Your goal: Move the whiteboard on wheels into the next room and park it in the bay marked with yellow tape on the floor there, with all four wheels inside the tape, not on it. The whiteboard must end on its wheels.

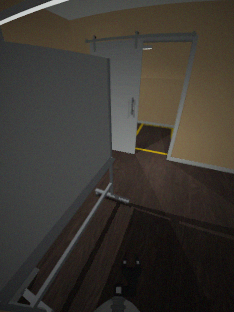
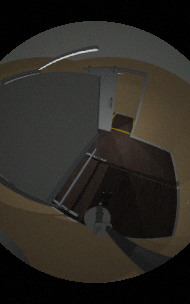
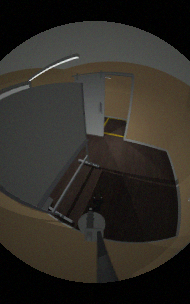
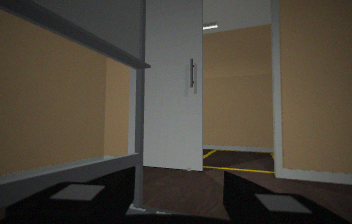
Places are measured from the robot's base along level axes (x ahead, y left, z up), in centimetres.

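Pixels of known places: gripper, between the fingertips: (image 1: 130, 252) (image 2: 106, 187) (image 3: 97, 192) (image 4: 178, 184).
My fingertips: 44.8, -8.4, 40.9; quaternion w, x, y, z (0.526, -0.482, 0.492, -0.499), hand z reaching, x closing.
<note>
Behind a point stands the place of what it marks, as x, y, z.
The whiteboard (image 1: 55, 150) {64.7, 35.4, 118.2} (image 2: 50, 130) {50.6, 40.6, 125.0} (image 3: 42, 140) {57.5, 38.1, 119.3} (image 4: 95, 20) {98.3, 23.0, 82.5} is a large grey panel on a wheeled frame, upright on the left, in the near room. Its low crossbar (image 1: 75, 240) {54.4, 39.0, 32.1} (image 2: 77, 177) {60.2, 36.9, 31.5} (image 3: 70, 185) {57.9, 36.7, 30.6} runs between two feet; the far foot (image 1: 112, 195) {125.7, 12.2, 7.8} lies toward the doorway. The yellow tape (image 1: 151, 151) {263.9, -68.2, -3.0} (image 2: 121, 131) {260.5, -75.0, -4.2} (image 3: 114, 134) {263.2, -70.9, -2.7} (image 4: 240, 170) {264.2, -70.6, -3.6} shows on the floor through the doorway; part of the bay is hidden by the door. My gripper (image 1: 131, 262) (image 2: 107, 192) (image 3: 98, 199) (image 4: 178, 184) {44.8, -8.4, 40.9} is open and empty, to the right of the crossbar and apart from it.
A pale sliding door (image 1: 125, 100) {256.4, -3.9, 109.7} (image 2: 106, 102) {255.7, -6.1, 95.7} (image 3: 94, 107) {257.7, -0.1, 96.5} (image 4: 172, 115) {259.4, 5.0, 56.5} with a handle (image 4: 191, 73) {245.3, -15.6, 100.6} covers the left side of the doorway. The right door frame (image 1: 182, 100) {229.8, -96.9, 117.3} (image 4: 276, 90) {230.0, -96.7, 79.8} meets a tan wall (image 1: 212, 100) {217.0, -139.6, 122.2} (image 4: 315, 90) {221.1, -127.4, 78.3}. A ceiling lamp (image 2: 70, 56) {246.8, 91.8, 241.1} hangs above.
</note>
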